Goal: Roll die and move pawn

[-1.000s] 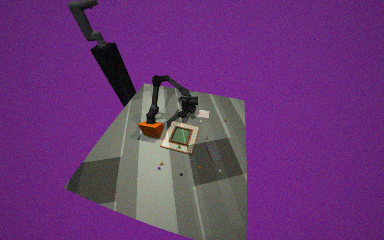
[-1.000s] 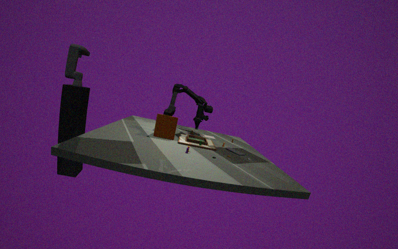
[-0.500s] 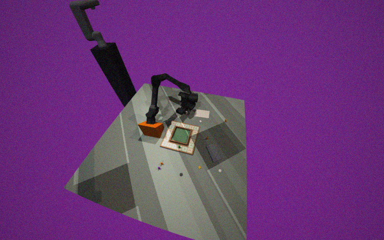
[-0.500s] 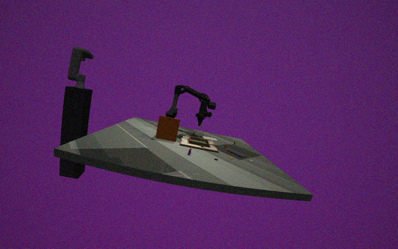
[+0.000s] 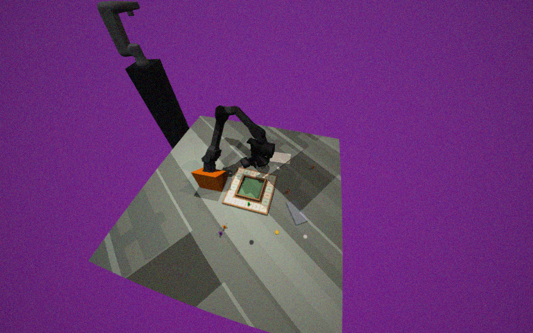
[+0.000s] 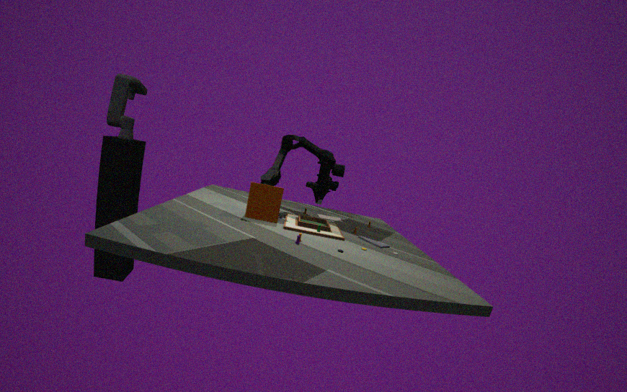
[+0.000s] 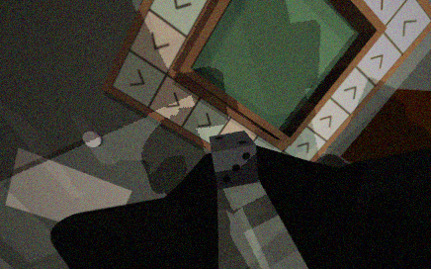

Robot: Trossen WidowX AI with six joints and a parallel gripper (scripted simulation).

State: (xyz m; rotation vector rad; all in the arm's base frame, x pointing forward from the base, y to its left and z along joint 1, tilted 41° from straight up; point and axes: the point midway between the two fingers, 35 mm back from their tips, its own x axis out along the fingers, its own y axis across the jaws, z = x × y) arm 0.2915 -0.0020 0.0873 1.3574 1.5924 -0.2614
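The green pawn is 30 mm behind my gripper tip, 210 mm to the right of it and 90 mm below it. From my gripper tip the other things lie so: green dice tray: 30 mm behind, 100 mm to the right, 110 mm below; then white card: 150 mm ahead, 190 mm to the left, 110 mm below; then white die: right at my gripper tip.
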